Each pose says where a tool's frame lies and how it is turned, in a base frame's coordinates. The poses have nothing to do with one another.
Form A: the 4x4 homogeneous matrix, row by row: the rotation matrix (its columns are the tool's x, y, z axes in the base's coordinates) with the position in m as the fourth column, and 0 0 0 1 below. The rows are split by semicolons.
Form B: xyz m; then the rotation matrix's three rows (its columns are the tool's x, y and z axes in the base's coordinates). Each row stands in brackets. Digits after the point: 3 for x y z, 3 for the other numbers.
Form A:
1: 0.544, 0.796, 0.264, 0.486; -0.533, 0.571, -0.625, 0.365; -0.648, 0.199, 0.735, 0.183; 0, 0, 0, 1
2: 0.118, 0.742, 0.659, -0.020; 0.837, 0.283, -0.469, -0.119; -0.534, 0.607, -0.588, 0.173; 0, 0, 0, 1
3: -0.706, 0.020, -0.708, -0.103; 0.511, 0.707, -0.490, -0.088; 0.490, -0.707, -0.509, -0.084; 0, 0, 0, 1
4: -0.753, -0.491, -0.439, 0.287; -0.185, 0.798, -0.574, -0.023; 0.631, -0.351, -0.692, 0.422; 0, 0, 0, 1
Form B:
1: [0.486, 0.365, 0.183], [[0.544, 0.796, 0.264], [-0.533, 0.571, -0.625], [-0.648, 0.199, 0.735]]
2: [-0.020, -0.119, 0.173], [[0.118, 0.742, 0.659], [0.837, 0.283, -0.469], [-0.534, 0.607, -0.588]]
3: [-0.103, -0.088, -0.084], [[-0.706, 0.020, -0.708], [0.511, 0.707, -0.490], [0.490, -0.707, -0.509]]
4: [0.287, -0.023, 0.422], [[-0.753, -0.491, -0.439], [-0.185, 0.798, -0.574], [0.631, -0.351, -0.692]]
